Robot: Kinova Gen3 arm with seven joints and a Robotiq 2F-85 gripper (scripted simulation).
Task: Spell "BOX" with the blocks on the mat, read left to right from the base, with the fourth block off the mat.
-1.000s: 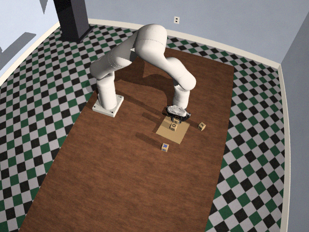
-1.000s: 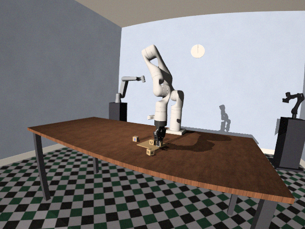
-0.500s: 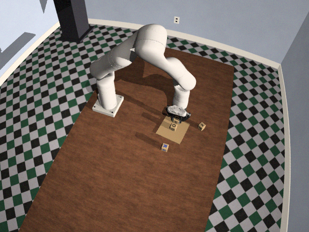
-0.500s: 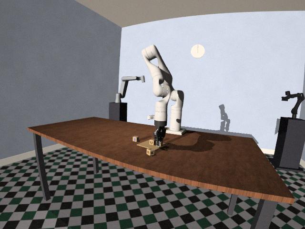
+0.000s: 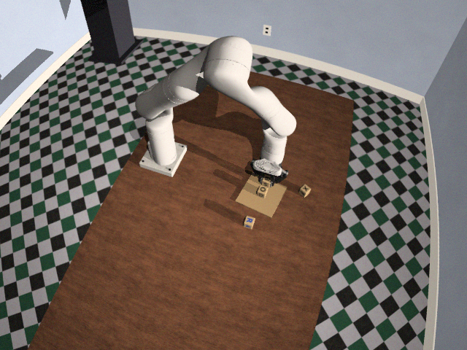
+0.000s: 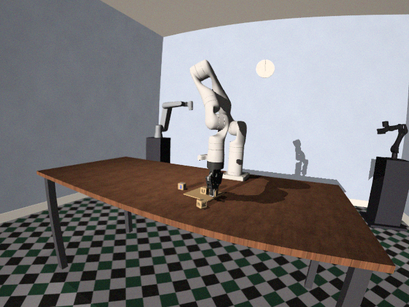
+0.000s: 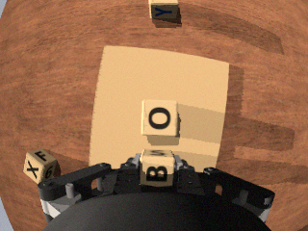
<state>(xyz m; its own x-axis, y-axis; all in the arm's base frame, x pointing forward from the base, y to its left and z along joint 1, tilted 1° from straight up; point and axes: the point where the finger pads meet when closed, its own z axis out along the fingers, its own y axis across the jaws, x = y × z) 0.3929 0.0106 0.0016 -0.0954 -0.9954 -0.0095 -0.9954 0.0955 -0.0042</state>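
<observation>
Now: hand 5 cm to the left of the tan mat and 2 cm above it.
</observation>
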